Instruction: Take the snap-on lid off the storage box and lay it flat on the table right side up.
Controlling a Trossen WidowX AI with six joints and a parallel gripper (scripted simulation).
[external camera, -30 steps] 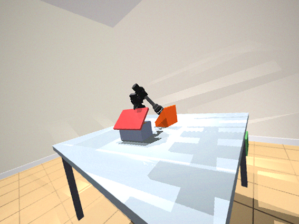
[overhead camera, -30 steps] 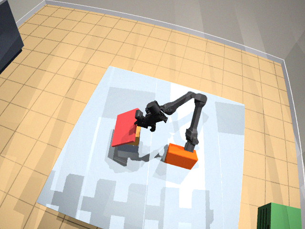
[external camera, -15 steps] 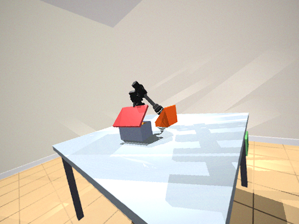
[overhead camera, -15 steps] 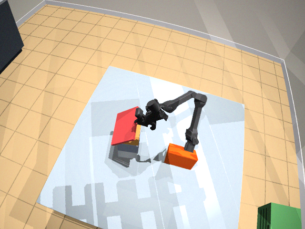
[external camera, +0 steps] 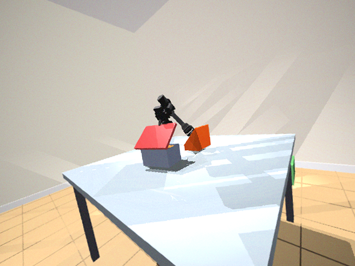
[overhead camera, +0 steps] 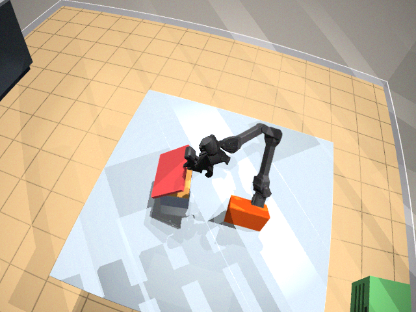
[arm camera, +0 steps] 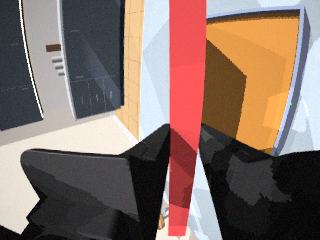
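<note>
My gripper tip is now 6 cm short of the red lid, 2 cm to the right of it and 5 cm above it. Also, from my gripper tip: grey-blue storage box 3 cm ahead, 18 cm below.
</note>
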